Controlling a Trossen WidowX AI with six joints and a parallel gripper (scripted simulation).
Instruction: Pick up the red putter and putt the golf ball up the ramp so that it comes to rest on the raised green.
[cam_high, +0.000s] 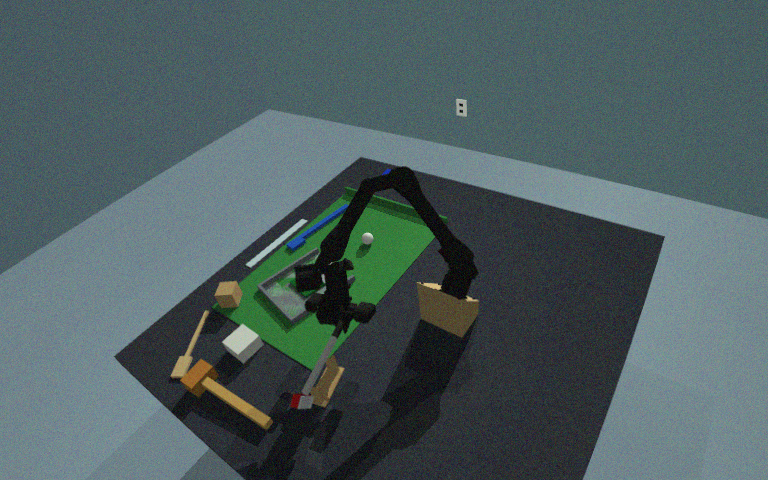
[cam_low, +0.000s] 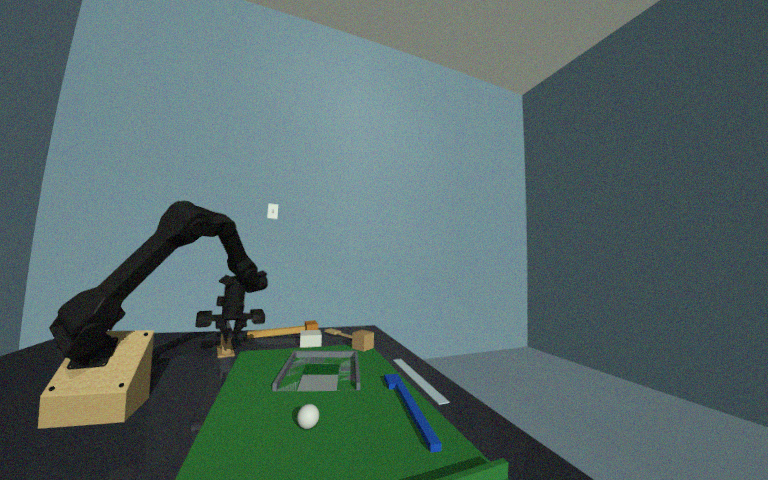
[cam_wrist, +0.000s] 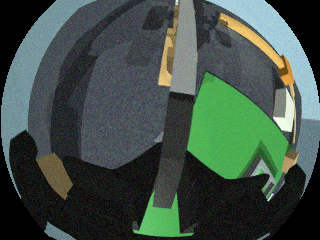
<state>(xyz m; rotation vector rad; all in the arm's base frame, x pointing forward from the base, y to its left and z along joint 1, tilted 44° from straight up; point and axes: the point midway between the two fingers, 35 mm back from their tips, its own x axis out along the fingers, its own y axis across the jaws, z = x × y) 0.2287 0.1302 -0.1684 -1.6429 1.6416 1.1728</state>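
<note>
Now: gripper tip 30 mm past the red putter, 110 mm to the right of it and 20 mm below it. Also, from my gripper tip: white golf ball 210 mm ahead, 390 mm to the right, 40 mm below; then wooden cube 460 mm ahead, 50 mm to the left, 30 mm below; then white block 270 mm ahead, 160 mm to the left, 40 mm below.
</note>
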